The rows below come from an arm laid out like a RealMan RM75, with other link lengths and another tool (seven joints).
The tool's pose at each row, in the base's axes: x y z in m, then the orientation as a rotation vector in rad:
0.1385 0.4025 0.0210 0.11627 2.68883 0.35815
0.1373 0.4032 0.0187 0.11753 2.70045 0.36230
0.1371 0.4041 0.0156 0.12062 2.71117 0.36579
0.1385 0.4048 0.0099 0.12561 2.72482 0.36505
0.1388 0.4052 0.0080 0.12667 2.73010 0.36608
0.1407 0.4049 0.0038 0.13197 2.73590 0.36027
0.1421 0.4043 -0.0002 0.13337 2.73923 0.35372
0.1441 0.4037 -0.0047 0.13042 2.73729 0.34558
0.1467 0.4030 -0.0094 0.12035 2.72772 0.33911
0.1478 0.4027 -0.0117 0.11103 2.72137 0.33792
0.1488 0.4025 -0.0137 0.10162 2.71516 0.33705
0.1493 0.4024 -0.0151 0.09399 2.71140 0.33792
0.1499 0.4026 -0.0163 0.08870 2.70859 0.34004
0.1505 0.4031 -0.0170 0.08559 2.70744 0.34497
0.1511 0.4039 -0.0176 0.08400 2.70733 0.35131
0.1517 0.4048 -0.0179 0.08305 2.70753 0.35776
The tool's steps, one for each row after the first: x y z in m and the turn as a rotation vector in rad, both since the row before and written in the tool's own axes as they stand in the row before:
0.0021 0.0000 0.0017 -0.00118 0.01194 0.00251
0.0015 0.0000 0.0029 -0.00056 0.01087 0.00360
0.0010 -0.0008 0.0058 0.00301 0.01304 0.00449
0.0005 -0.0001 0.0019 0.00014 0.00528 0.00133
-0.0003 -0.0014 0.0044 0.00548 0.00458 0.00329
0.0000 -0.0016 0.0040 0.00512 0.00226 0.00026
-0.0003 -0.0017 0.0047 0.00494 -0.00292 -0.00340
-0.0008 -0.0018 0.0051 0.00186 -0.00984 -0.00871
-0.0002 -0.0008 0.0024 -0.00127 -0.00595 -0.00717
-0.0002 -0.0007 0.0021 -0.00149 -0.00573 -0.00719
0.0001 -0.0004 0.0014 -0.00215 -0.00317 -0.00550
-0.0001 -0.0001 0.0014 -0.00257 -0.00219 -0.00359
-0.0002 0.0003 0.0010 -0.00400 -0.00031 -0.00148
-0.0002 0.0006 0.0010 -0.00464 0.00081 -0.00011
-0.0003 0.0008 0.0007 -0.00458 0.00111 0.00039

